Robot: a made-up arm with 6 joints. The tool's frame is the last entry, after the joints.
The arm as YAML. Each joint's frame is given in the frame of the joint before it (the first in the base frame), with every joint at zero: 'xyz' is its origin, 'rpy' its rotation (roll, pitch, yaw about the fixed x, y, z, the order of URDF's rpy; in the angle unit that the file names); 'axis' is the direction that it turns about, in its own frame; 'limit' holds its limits. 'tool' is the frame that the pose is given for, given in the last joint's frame.
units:
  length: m
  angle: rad
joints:
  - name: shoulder
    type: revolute
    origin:
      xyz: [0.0, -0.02, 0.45]
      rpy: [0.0, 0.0, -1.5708]
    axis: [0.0, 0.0, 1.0]
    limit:
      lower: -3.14
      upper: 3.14
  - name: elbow
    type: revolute
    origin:
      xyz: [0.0, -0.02, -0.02]
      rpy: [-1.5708, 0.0, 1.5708]
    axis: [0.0, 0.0, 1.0]
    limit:
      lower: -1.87
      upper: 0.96
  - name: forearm
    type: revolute
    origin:
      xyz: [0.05, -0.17, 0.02]
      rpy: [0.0, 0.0, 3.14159]
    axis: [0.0, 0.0, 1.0]
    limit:
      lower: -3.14
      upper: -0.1
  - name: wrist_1
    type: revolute
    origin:
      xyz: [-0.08, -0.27, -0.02]
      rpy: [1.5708, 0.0, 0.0]
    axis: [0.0, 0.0, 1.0]
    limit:
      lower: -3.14
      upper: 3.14
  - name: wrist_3
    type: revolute
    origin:
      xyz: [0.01, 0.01, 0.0]
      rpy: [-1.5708, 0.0, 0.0]
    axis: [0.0, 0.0, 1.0]
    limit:
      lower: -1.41
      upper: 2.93
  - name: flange
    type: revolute
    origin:
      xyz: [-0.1, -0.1, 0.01]
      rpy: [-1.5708, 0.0, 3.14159]
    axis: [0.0, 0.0, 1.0]
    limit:
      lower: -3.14
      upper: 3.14
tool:
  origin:
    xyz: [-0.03, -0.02, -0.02]
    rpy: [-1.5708, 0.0, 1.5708]
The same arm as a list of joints. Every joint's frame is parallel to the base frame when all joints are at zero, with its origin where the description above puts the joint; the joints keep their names.
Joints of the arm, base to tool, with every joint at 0 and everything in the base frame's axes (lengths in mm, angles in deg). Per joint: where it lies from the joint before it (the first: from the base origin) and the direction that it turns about. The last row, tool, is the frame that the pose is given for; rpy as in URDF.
shoulder: axis +z xyz 0 -20 450
elbow: axis +y xyz -20 0 -20
forearm: axis +y xyz 50 20 170
wrist_1: axis -z xyz 80 -20 -270
wrist_3: axis +y xyz -10 10 0
flange: axis -z xyz 100 10 -100
tool: xyz -30 20 20 rpy 90 0 -90
Joint limits (deg, base to tool): -179.91..179.91 -107.14..55 -179.91..-5.73 -179.91..179.91 -80.79..167.88 -179.91..179.91

